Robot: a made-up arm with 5 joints.
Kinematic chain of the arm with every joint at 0, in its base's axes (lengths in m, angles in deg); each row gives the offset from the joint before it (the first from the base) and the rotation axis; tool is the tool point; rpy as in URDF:
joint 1: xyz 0.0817 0 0.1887 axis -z
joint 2: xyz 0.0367 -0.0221 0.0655 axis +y
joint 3: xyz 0.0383 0 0.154 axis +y
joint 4: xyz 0.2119 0 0.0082 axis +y
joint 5: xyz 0.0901 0.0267 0 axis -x
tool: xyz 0 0 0 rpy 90 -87.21 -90
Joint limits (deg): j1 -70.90..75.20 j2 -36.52..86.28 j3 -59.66..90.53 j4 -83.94..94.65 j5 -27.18..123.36
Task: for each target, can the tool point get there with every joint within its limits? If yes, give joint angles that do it. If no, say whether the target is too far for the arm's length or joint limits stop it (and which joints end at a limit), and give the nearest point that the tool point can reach.
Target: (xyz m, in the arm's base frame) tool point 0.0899 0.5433 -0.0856
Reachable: no: too far | nearest point 0.2116 0.3893 0.0163 | short by 0.221 m
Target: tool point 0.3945 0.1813 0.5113
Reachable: yes | joints -29.37 12.18 -20.07 -51.34 94.23
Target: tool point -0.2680 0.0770 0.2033
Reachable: no: joint limits stop it (at a limit: joint 2, joint 3) | nearest point -0.0242 0.0233 0.2053 | short by 0.250 m
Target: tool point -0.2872 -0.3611 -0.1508
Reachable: no: too far | nearest point 0.1480 -0.2327 -0.0722 | short by 0.460 m
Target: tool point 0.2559 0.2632 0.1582
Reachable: yes | joints -55.67 26.49 40.85 -51.67 106.54
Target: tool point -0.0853 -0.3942 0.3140
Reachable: no: joint limits stop it (at a limit: joint 1) | nearest point 0.1726 -0.3261 0.3140 | short by 0.267 m
